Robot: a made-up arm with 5 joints.
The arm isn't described. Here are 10 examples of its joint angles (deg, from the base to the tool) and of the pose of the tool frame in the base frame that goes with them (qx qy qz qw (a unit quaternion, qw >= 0); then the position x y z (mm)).
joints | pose
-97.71 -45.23 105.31 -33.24 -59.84 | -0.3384 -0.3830 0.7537 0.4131 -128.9 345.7 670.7
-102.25 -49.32 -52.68 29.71 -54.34 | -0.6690 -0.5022 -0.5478 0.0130 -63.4 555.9 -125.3
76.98 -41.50 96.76 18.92 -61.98 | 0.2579 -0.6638 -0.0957 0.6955 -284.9 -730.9 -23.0
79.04 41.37 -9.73 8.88 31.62 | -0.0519 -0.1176 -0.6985 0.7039 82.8 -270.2 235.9
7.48 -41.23 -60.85 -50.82 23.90 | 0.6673 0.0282 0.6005 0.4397 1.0 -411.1 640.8
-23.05 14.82 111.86 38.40 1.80 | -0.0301 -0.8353 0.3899 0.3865 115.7 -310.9 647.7
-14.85 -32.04 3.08 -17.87 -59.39 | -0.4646 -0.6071 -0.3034 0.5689 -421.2 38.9 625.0
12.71 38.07 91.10 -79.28 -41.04 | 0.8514 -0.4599 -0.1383 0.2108 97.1 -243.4 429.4
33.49 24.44 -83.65 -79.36 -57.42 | -0.4026 -0.4356 -0.6737 0.4408 -96.8 -215.3 450.9
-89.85 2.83 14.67 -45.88 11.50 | -0.3184 -0.9426 -0.0737 0.0686 91.0 334.6 309.7
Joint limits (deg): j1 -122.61..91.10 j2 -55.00..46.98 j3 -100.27..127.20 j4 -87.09..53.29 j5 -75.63..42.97
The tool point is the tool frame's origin. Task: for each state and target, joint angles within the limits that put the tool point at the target. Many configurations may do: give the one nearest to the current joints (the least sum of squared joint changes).
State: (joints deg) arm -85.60 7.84 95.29 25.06 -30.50
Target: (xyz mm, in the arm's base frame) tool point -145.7 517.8 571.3
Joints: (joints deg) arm -112.55 -7.07 87.61 31.15 -31.15
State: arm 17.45 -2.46 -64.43 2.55 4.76
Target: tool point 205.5 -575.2 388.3
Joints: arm 31.17 6.02 -59.83 -43.21 42.97
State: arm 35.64 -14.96 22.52 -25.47 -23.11
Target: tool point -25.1 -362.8 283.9
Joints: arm 78.41 -1.23 22.12 -40.65 -4.23
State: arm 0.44 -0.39 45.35 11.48 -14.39
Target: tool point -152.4 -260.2 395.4
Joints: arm 31.11 -21.47 39.55 31.46 18.19
